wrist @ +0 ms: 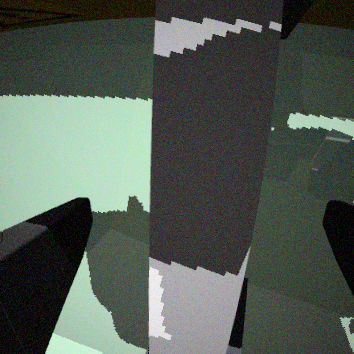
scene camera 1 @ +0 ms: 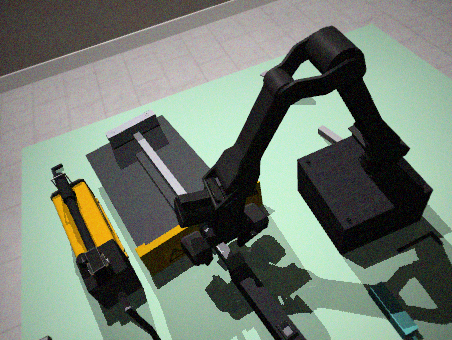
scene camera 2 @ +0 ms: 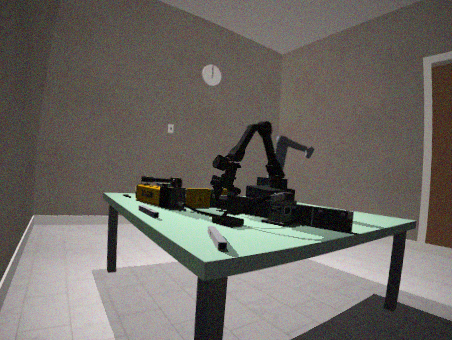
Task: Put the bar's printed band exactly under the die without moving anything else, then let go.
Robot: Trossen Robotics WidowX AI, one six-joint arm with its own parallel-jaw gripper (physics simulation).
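Frame: origin at the arm's base, x down, y ahead, z right, level; millimetres.
Seen in the pictures: gripper, fingertip midpoint: [wrist: 210,211] [scene camera 1: 223,254] [scene camera 2: 221,203]; arm's base, link origin: [scene camera 1: 378,163] [scene camera 2: 275,187].
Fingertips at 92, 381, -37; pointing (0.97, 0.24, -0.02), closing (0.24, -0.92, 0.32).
Offsets run from my fingertips to a thing's top centre, as dx, dy, dz. "spot": to the spot under its first point. Level surfaces: height alone.
A long pale bar [scene camera 1: 160,162] [wrist: 207,150] runs over the dark top of a yellow-sided housing [scene camera 1: 150,200] [scene camera 2: 198,198], from near a pale end plate {dx -62} [scene camera 1: 131,125] to under the gripper. Dark shadow crosses much of it in the wrist view. My gripper [scene camera 1: 226,239] [scene camera 2: 223,194] [wrist: 210,211] is open at the housing's near edge. In the wrist view its fingers stand wide apart, one on each side of the bar, with gaps between. I cannot make out the printed band or the die.
A yellow device {spot: -54, +247, +174} [scene camera 1: 100,215] [scene camera 2: 150,194] with a black handle stands left of the housing. A black channel {spot: -48, -47, -135} [scene camera 1: 262,295] extends from the bar's near end. A teal block {+0, -281, -270} [scene camera 1: 400,316] and the arm's black base box [scene camera 1: 345,192] are at right. Loose bars {+8, +318, -536} [scene camera 2: 216,237] {+8, +400, -128} [scene camera 2: 148,211] lie near the table's edge.
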